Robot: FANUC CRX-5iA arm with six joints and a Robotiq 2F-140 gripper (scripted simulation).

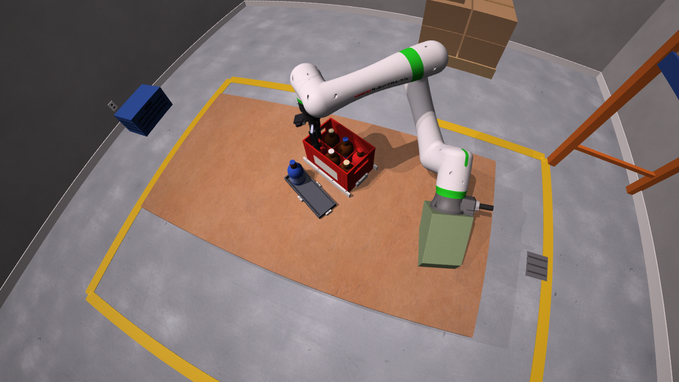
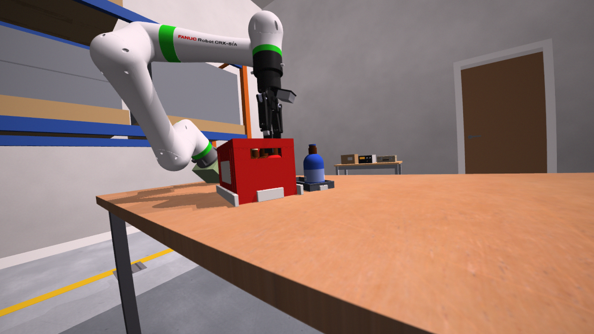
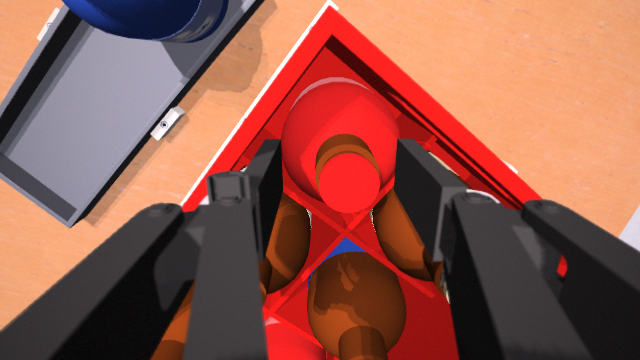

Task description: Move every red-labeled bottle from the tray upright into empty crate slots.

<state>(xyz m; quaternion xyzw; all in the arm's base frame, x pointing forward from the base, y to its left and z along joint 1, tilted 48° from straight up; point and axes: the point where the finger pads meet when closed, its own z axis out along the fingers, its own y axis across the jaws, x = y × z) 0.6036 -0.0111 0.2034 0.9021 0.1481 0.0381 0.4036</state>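
Right now my hand is 100 mm past the red crate and 80 mm above it. Round my hand: grey tray 180 mm to the left, 150 mm below, 10 mm behind; blue-labeled bottle 130 mm to the left, 80 mm below, 70 mm ahead.
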